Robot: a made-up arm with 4 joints. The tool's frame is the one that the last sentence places. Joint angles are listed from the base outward.
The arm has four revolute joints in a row. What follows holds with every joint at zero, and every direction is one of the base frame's.
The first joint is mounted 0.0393 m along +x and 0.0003 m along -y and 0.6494 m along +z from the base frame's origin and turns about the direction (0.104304, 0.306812, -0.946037), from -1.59 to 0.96 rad.
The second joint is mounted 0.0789 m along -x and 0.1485 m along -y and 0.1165 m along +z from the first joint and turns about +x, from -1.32 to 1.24 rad.
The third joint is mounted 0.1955 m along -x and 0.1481 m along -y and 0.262 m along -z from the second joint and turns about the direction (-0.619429, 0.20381, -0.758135), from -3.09 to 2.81 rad.
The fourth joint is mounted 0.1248 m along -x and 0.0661 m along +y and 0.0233 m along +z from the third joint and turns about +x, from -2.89 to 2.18 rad.
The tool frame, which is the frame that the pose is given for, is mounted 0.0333 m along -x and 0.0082 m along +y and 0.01 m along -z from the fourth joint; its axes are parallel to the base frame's.
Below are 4 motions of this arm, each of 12 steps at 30 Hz.
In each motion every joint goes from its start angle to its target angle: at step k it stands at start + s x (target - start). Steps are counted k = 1, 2, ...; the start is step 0. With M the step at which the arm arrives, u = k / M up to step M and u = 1 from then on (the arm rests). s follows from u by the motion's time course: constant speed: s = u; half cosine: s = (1 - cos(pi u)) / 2; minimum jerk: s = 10 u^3 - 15 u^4 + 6 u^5.
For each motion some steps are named. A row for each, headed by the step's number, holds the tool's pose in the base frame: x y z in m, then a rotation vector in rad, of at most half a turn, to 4 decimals.
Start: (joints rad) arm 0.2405 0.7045 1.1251 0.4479
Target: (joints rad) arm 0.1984 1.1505 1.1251 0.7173
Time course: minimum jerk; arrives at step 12
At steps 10, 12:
10: -0.2473 0.1969 0.6726 1.0727 0.3835 -1.0059
12: -0.2469 0.1980 0.6771 1.0966 0.3847 -1.0048

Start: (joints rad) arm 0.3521 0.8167 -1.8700 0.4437
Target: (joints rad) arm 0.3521 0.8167 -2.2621 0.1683
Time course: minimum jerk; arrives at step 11
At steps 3, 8, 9, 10, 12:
3: -0.3578 0.0646 0.3671 1.9372 -1.1024 1.3216
8: -0.3205 0.0771 0.3496 1.8283 -1.3600 1.4273
9: -0.3161 0.0789 0.3484 1.8170 -1.3906 1.4364
10: -0.3141 0.0797 0.3479 1.8120 -1.4046 1.4403
12: -0.3138 0.0798 0.3478 1.8111 -1.4070 1.4410

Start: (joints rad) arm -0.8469 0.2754 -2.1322 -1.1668
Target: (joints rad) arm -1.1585 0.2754 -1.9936 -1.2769
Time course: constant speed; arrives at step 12
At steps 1, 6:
1: 0.1218 -0.4316 0.3298 1.0083 -1.2143 1.7013
6: 0.1848 -0.4281 0.3433 0.9746 -1.2193 1.7770

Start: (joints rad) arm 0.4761 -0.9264 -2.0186 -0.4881
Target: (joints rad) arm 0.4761 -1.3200 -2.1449 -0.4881
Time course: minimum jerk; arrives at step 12
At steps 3, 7, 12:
3: -0.5160 -0.4031 0.8119 0.2187 0.0269 1.0010
7: -0.4942 -0.4079 0.9038 0.1510 0.1982 1.0463
12: -0.4762 -0.4017 0.9605 0.1108 0.3091 1.0673

